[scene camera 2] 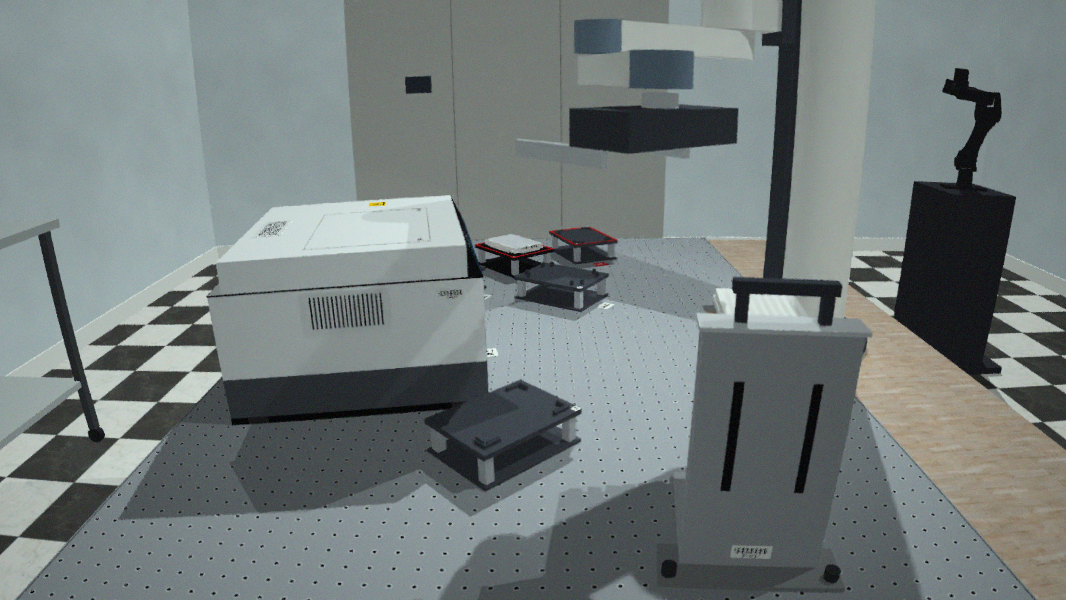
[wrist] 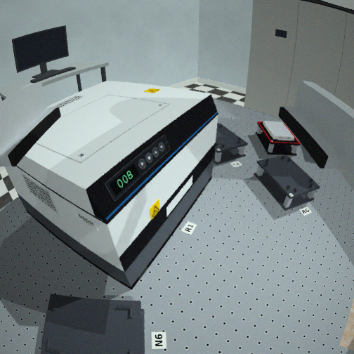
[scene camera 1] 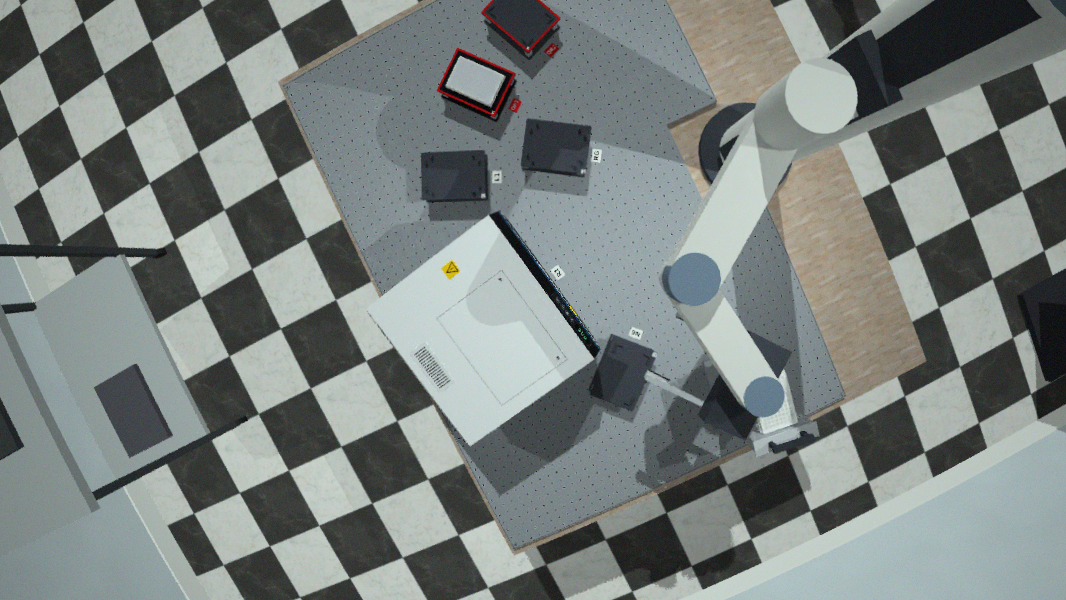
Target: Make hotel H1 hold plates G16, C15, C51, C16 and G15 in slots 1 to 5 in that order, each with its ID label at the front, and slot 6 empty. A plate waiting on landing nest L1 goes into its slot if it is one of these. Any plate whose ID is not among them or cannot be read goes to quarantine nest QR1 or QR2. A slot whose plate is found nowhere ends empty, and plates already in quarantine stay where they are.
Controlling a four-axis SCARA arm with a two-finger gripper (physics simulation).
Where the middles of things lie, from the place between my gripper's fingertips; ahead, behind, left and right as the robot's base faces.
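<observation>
The white machine R1 (scene camera 2: 260, 335) is ahead of my hand by 33 cm. It is also 16 cm to the right of my hand, and 28 cm below it.
</observation>
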